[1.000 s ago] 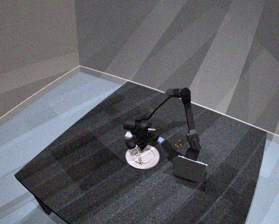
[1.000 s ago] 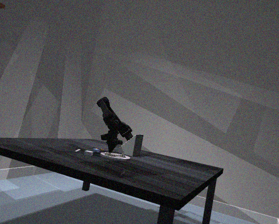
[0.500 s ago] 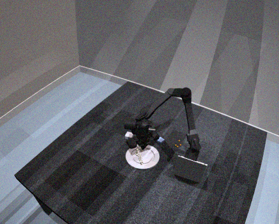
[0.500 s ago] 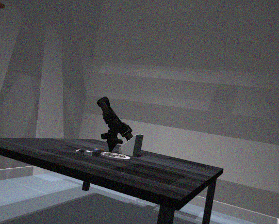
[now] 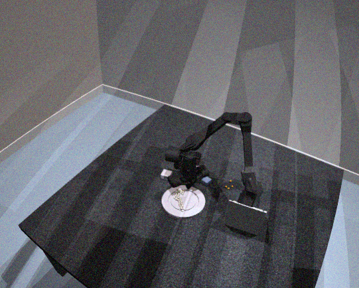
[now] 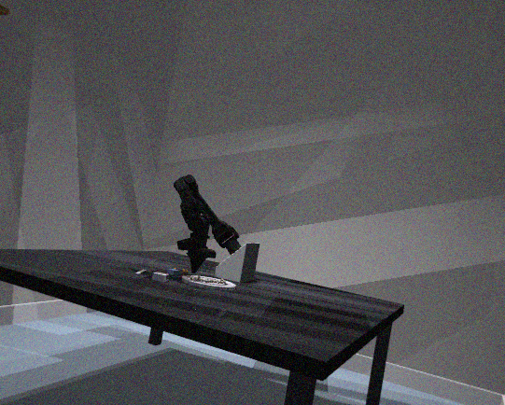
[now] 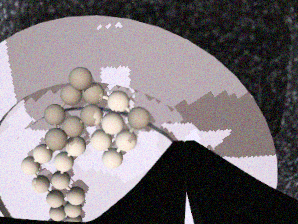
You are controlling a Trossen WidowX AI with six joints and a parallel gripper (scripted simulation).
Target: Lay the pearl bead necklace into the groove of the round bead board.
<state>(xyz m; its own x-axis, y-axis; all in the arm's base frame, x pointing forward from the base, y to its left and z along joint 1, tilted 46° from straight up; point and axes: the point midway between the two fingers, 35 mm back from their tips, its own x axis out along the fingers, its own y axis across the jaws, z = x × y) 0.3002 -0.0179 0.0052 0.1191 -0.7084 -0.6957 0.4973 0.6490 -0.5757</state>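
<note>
Right now my gripper tip is 60 mm to the right of the round white bead board, 20 mm past it and 20 mm above it. Round my gripper tip: small white block: 150 mm ahead, 40 mm to the right, 20 mm below; then small blue cube: 110 mm to the right, 40 mm behind, 20 mm below; then thin white stick: 160 mm to the right, 100 mm ahead, 30 mm below.
</note>
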